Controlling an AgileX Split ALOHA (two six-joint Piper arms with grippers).
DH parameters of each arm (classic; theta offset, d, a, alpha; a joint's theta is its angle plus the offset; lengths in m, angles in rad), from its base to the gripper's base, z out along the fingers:
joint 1: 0 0.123 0 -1.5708
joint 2: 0.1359 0 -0.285 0
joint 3: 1.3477 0 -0.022 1.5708
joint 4: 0 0.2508 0 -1.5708
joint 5: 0 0 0.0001 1.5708
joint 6: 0 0.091 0 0
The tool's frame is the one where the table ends.
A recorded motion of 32 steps. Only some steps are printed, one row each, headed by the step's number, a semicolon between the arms.
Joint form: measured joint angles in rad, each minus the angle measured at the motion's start. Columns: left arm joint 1, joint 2, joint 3, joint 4, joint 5, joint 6; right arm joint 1, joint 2, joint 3, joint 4, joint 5, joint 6.
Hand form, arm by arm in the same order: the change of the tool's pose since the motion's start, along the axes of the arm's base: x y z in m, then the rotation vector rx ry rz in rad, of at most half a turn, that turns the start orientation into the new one. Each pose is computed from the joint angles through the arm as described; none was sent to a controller.
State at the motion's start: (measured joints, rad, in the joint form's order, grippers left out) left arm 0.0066 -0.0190 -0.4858 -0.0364 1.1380 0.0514; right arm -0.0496 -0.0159 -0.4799 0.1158 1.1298 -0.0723
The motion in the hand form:
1: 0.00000 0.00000 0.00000 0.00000 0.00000 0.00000; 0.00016 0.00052 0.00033 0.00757 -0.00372 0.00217
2: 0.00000 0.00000 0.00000 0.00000 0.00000 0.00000; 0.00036 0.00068 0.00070 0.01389 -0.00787 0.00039
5: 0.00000 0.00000 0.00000 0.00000 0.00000 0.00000; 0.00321 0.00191 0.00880 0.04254 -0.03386 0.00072
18: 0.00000 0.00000 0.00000 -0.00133 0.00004 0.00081; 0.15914 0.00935 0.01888 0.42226 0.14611 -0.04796
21: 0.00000 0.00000 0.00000 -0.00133 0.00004 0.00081; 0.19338 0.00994 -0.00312 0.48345 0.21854 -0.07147
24: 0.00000 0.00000 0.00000 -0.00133 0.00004 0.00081; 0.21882 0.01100 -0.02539 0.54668 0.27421 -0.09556
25: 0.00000 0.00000 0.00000 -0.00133 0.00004 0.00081; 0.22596 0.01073 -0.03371 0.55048 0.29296 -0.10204
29: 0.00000 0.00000 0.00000 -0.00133 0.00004 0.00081; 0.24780 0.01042 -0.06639 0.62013 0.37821 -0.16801
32: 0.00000 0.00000 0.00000 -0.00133 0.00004 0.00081; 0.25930 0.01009 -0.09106 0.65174 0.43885 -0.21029
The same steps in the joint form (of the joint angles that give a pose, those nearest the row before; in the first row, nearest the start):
1: 0.0000 0.0000 0.0000 0.0000 0.0000 0.0000; 0.0000 0.0000 0.0000 0.0067 -0.0036 0.0023
2: 0.0000 0.0000 0.0000 0.0000 0.0000 0.0000; 0.0000 0.0000 0.0000 0.0090 -0.0080 0.0073
5: 0.0000 0.0000 0.0000 0.0000 0.0000 0.0000; 0.0000 0.0242 -0.0193 0.0281 -0.0394 0.0208
18: 0.0000 0.0000 0.0000 0.0000 0.0000 -0.0016; 0.0000 0.8068 -0.0822 0.4576 -0.5585 -0.0703
21: 0.0000 0.0000 0.0000 0.0000 0.0000 -0.0016; 0.0000 0.9914 -0.0822 0.6318 -0.6425 -0.2030
24: 0.0000 0.0000 0.0000 0.0000 0.0000 -0.0016; 0.0000 1.1433 -0.0822 0.8425 -0.6964 -0.3686
25: 0.0000 0.0000 0.0000 0.0000 0.0000 -0.0016; 0.0000 1.1911 -0.0822 0.8981 -0.7119 -0.4255
29: 0.0000 0.0000 0.0000 0.0000 0.0000 -0.0016; 0.0000 1.3613 -0.0822 1.1211 -0.7470 -0.5816
32: 0.0000 0.0000 0.0000 0.0000 0.0000 -0.0016; 0.0000 1.4770 -0.0829 1.2704 -0.7597 -0.7001

